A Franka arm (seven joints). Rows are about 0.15 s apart.
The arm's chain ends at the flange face. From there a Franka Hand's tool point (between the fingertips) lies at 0.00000 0.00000 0.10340 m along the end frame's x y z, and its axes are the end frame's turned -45 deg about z.
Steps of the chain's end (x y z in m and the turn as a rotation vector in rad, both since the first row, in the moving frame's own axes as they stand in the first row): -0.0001 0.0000 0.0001 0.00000 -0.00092 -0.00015; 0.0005 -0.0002 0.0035 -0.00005 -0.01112 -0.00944; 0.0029 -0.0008 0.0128 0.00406 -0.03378 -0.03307; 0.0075 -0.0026 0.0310 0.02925 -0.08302 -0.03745; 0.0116 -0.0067 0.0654 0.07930 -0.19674 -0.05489; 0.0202 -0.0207 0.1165 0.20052 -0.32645 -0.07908; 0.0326 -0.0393 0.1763 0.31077 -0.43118 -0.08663; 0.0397 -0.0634 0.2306 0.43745 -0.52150 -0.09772; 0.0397 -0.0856 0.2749 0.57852 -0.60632 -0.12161
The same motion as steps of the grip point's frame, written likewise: -0.0001 -0.0001 0.0001 0.00065 -0.00065 -0.00015; -0.0003 -0.0006 0.0035 0.00783 -0.00790 -0.00944; 0.0004 -0.0012 0.0127 0.02676 -0.02102 -0.03307; 0.0031 -0.0047 0.0306 0.07939 -0.03802 -0.03745; 0.0039 -0.0163 0.0631 0.19519 -0.08304 -0.05489; 0.0184 -0.0375 0.1090 0.37262 -0.08905 -0.07908; 0.0402 -0.0560 0.1620 0.52464 -0.08514 -0.08663; 0.0639 -0.0812 0.2076 0.67808 -0.05943 -0.09772; 0.0818 -0.1090 0.2407 0.83781 -0.01966 -0.12161
